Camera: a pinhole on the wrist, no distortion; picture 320 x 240 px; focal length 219.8 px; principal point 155.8 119.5 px. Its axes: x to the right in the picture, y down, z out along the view. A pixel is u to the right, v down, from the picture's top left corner.
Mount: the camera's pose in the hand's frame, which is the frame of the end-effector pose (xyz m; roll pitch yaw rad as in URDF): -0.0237 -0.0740 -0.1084 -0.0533 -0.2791 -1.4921
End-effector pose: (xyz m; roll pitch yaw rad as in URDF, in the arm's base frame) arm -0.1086 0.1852 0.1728 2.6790 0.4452 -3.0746
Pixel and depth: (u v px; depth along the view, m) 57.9 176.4 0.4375
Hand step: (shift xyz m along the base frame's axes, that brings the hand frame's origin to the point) -0.0509 0.3262 -0.1442
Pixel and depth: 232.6 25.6 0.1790
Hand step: 0.1330 -0.0331 -0.0656
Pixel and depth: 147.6 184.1 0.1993
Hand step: -0.0068 0.0275 -0.0834
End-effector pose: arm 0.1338 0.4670 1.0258 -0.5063 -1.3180 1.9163
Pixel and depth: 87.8 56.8 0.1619
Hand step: -0.0161 -0.0479 -0.0604
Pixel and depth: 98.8 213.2 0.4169
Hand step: -0.2105 -0.1829 0.1896
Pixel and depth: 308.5 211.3 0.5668
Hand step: 0.1612 -0.4907 0.4017
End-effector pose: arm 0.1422 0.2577 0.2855 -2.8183 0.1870 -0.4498
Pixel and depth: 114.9 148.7 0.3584
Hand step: -0.0211 -0.0117 -0.2347
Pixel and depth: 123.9 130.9 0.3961
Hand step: -0.0441 0.0136 -0.2674
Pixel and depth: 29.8 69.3 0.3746
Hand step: -0.2117 -0.0713 -0.2339
